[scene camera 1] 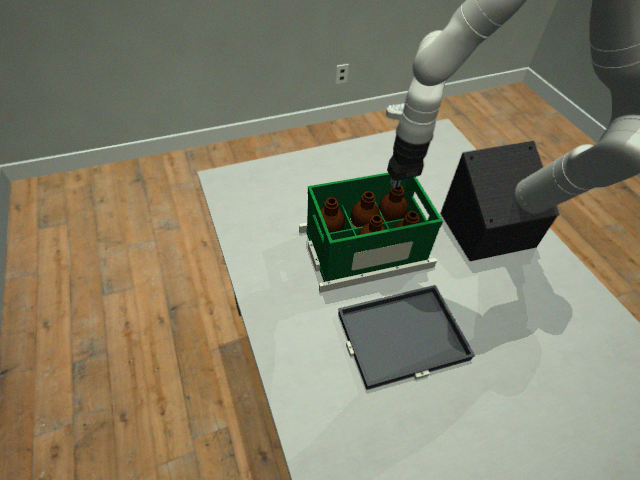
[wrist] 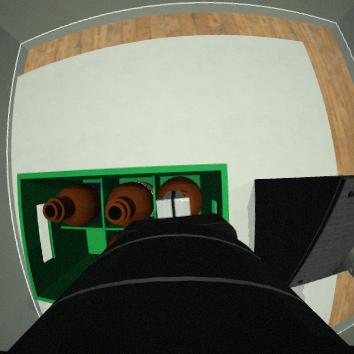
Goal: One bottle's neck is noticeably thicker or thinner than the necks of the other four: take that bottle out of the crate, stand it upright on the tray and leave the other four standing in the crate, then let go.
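Frame: origin at the arm's base, x down, y ahead, z right, level; millimetres.
Where they show: gripper, fingertip midpoint: [scene camera 1: 394, 184] [wrist: 174, 199]; arm's base, origin of the base link: [scene camera 1: 532, 195].
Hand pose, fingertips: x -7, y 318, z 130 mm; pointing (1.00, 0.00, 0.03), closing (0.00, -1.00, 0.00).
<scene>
Things, the pixels of their top centre, and the offset from my fingertips. "pt": a spot on its surface instead.
- green crate, middle of its top: [wrist: 109, 248] [scene camera 1: 373, 203] dx -7, dy +80, dz -50 mm
- left bottle, middle of its top: [wrist: 49, 210] [scene camera 1: 331, 201] dx +5, dy +168, dz -4 mm
- grey tray, surface spot: [scene camera 1: 403, 335] pt dx +163, dy +96, dz -316 mm
The green crate [scene camera 1: 338, 259] [wrist: 125, 170] holds brown bottles standing upright. In the back row are a left bottle [scene camera 1: 332, 219] [wrist: 82, 204], a middle bottle [scene camera 1: 364, 212] [wrist: 138, 201] and a right bottle [scene camera 1: 393, 206] [wrist: 195, 194]. In front are a middle bottle [scene camera 1: 374, 225] and a right bottle [scene camera 1: 410, 219]; the arm mostly hides them in the wrist view. The front-left compartment is empty. My gripper [scene camera 1: 395, 183] [wrist: 174, 199] is shut, fingertips together, with no neck between them, at the top of the back-right bottle. The grey tray [scene camera 1: 403, 335] is empty.
A black box [scene camera 1: 504, 191] [wrist: 280, 215] with a sloped top stands right of the crate, with part of an arm over it. Pale strips [scene camera 1: 377, 275] edge the crate's base. Small pale blocks [scene camera 1: 422, 374] touch the tray's edges.
</scene>
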